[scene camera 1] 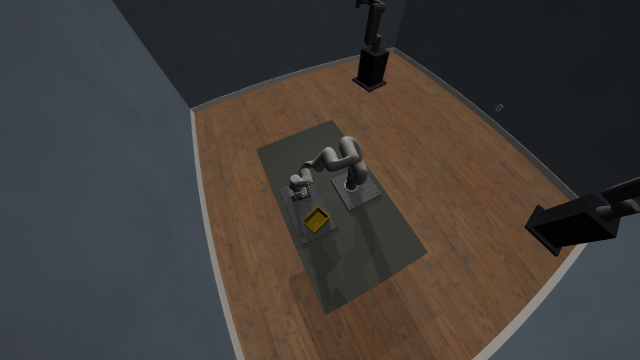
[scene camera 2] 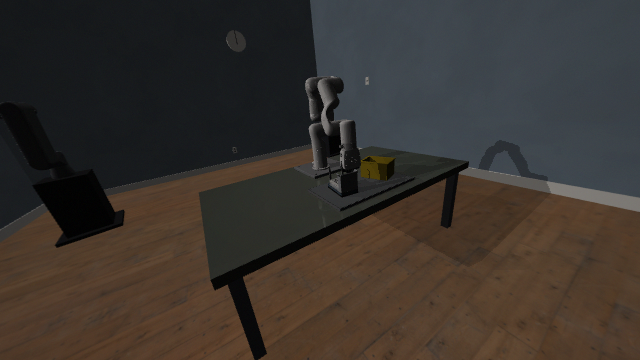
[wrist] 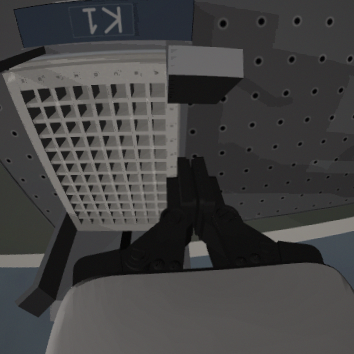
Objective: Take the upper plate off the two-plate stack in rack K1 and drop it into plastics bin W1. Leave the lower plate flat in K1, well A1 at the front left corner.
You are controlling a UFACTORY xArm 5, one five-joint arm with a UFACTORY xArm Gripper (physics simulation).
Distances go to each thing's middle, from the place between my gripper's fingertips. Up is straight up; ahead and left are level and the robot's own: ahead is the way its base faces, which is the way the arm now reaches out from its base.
Now: the gridded plate (wrist: pixel 101 126) 20 mm behind my hand and 40 mm to the right of it.
